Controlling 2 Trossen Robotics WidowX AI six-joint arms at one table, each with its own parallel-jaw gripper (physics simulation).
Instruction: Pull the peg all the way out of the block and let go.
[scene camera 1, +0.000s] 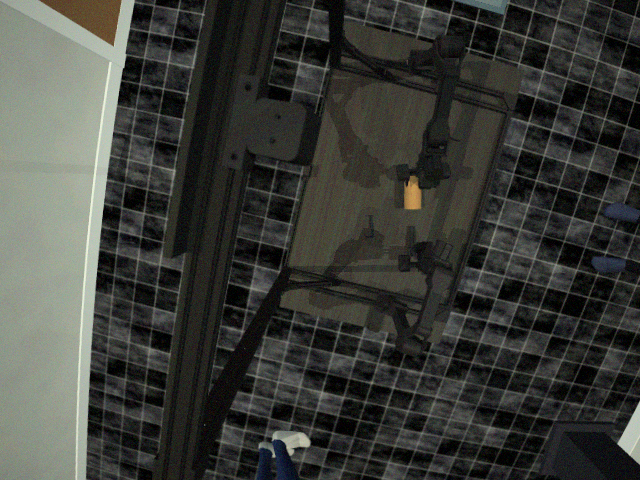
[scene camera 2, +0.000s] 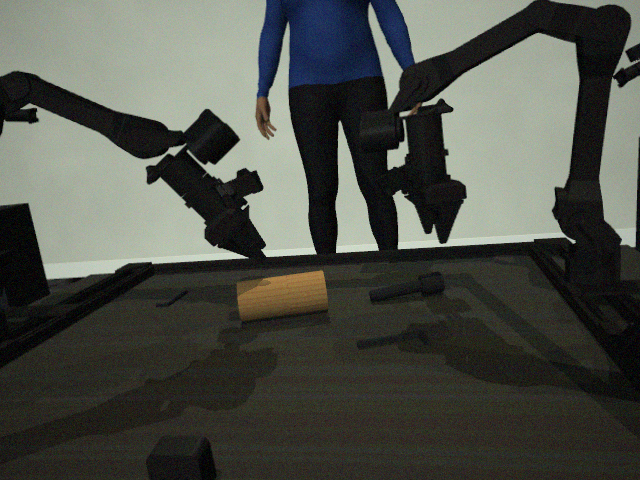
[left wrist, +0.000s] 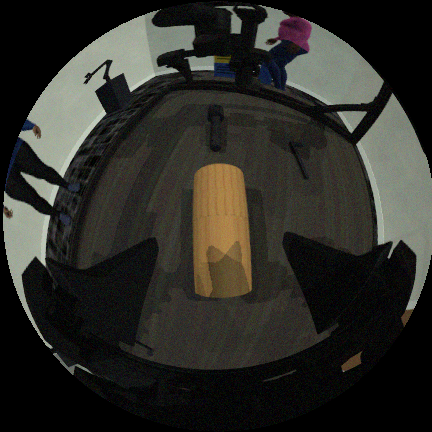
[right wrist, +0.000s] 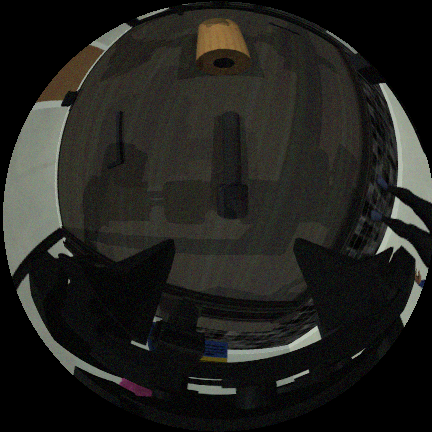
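Where they show: left gripper, between the fingertips: (scene camera 1: 418, 185) (scene camera 2: 264, 253) (left wrist: 220, 241); right gripper, between the fingertips: (scene camera 1: 416, 258) (scene camera 2: 435, 238) (left wrist: 214, 83) (right wrist: 236, 245); left arm's base, origin of its link: (scene camera 1: 416, 65); right arm's base, origin of its link: (scene camera 1: 389, 303) (scene camera 2: 593, 282) (left wrist: 242, 85) (right wrist: 185, 307).
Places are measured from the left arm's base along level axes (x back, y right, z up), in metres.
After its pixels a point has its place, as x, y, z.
The block, a light wooden cylinder (scene camera 1: 412, 194) {-0.504, 0.043, 0.046} (scene camera 2: 282, 296) {-0.490, 0.066, 0.023} (left wrist: 220, 230) {-0.484, 0.033, 0.047} (right wrist: 221, 41) {-0.543, 0.035, 0.047}, lies on its side on the table. A dark round hole shows in its end in the right wrist view. The peg, dark with a thicker head (scene camera 2: 407, 287) {-0.702, 0.045, 0.001} (left wrist: 215, 127) {-0.684, 0.036, 0.005} (right wrist: 231, 160) {-0.701, 0.037, 0.006}, lies flat on the table, apart from the block and roughly in line with it. My left gripper (left wrist: 220, 241) {-0.469, 0.031, 0.090} is open and empty above the block's far-left end in scene camera 2. My right gripper (scene camera 2: 435, 236) {-0.758, 0.038, 0.078} (right wrist: 236, 245) {-0.758, 0.038, 0.078} is open and empty, raised above the table near the peg's head.
A thin dark L-shaped bar (scene camera 2: 391, 339) {-0.631, 0.207, -0.014} (left wrist: 299, 161) {-0.620, 0.200, -0.012} (right wrist: 120, 140) {-0.641, 0.198, -0.016} lies beside the peg. Another small dark bar (scene camera 2: 172, 298) {-0.280, -0.120, -0.013} lies left of the block in scene camera 2. A dark box-like thing (scene camera 2: 180, 457) {-0.388, 0.470, 0.033} stands at the near edge. Raised rails edge the table.
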